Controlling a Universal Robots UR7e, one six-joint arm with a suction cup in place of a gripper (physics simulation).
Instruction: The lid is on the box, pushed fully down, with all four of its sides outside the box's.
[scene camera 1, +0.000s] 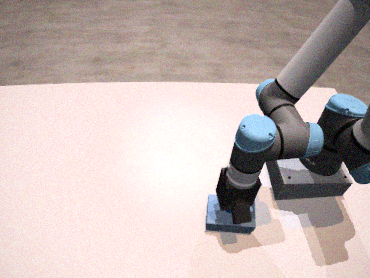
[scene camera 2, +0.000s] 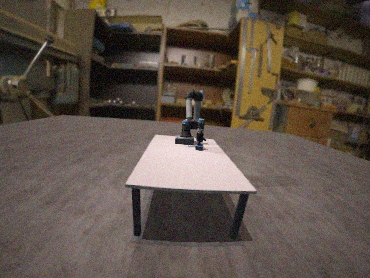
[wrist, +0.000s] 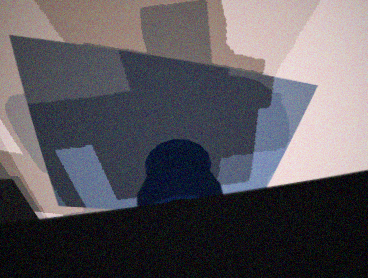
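Pixels of known places: hand, tool point: (scene camera 2: 198, 144) (wrist: 178, 168); arm's base, link origin: (scene camera 1: 318, 157) (scene camera 2: 185, 136).
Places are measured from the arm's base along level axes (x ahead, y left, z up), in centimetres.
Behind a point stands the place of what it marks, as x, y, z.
A blue block-shaped box with its lid (scene camera 1: 215, 218) @(32.0, 23.6, -2.4) (scene camera 2: 199, 148) @(34.6, 21.2, -4.8) (wrist: 175, 100) @(27.6, 23.5, -2.4) stands on the table under the arm's tool. The lid's flat top faces up and looks level, partly in the arm's shadow. The dark side facing the camera shows in scene camera 1, but a seam between lid and box cannot be made out, so how far down the lid sits cannot be told. My gripper (scene camera 1: 231, 208) @(28.3, 19.9, -2.1) (wrist: 178, 167), a dark blue suction cup, is over the lid's top with suction off. Whether the cup touches the lid is hidden by the tool body.
The white table (scene camera 1: 100, 175) @(67.5, 11.9, -7.4) (scene camera 2: 190, 172) @(100.1, 17.0, -7.4) (wrist: 340, 140) @(44.8, 21.1, -7.4) carries the arm's grey base (scene camera 1: 310, 191) @(3.2, 11.1, -3.3) (scene camera 2: 184, 141) @(15.5, 0.5, -3.3), to the right of the box in scene camera 1. The arm's wrist and forearm reach over from there. The table's far edge shows in scene camera 1. Shelves stand behind in scene camera 2.
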